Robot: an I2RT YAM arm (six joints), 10 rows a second.
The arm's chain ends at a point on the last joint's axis. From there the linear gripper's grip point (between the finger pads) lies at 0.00 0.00 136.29 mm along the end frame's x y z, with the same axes.
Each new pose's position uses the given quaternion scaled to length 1; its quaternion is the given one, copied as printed.
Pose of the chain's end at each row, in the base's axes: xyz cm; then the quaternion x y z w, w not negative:
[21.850 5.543 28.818 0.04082 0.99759 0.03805 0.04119]
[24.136 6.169 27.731 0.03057 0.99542 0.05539 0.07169]
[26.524 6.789 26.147 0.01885 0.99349 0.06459 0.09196]
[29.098 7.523 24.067 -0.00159 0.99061 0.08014 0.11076]
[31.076 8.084 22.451 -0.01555 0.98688 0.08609 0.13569]
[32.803 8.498 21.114 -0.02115 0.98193 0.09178 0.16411]
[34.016 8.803 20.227 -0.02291 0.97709 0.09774 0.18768]
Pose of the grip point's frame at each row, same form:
[23.012 6.532 15.275 0.04082 0.99759 0.03805 0.04119]
[26.127 7.612 14.326 0.03057 0.99542 0.05539 0.07169]
[29.047 8.491 12.862 0.01885 0.99349 0.06459 0.09196]
[32.085 9.692 10.947 -0.00159 0.99061 0.08014 0.11076]
[34.690 10.457 9.526 -0.01555 0.98688 0.08609 0.13569]
[37.143 11.049 8.449 -0.02115 0.98193 0.09178 0.16411]
[38.954 11.523 7.819 -0.02291 0.97709 0.09774 0.18768]

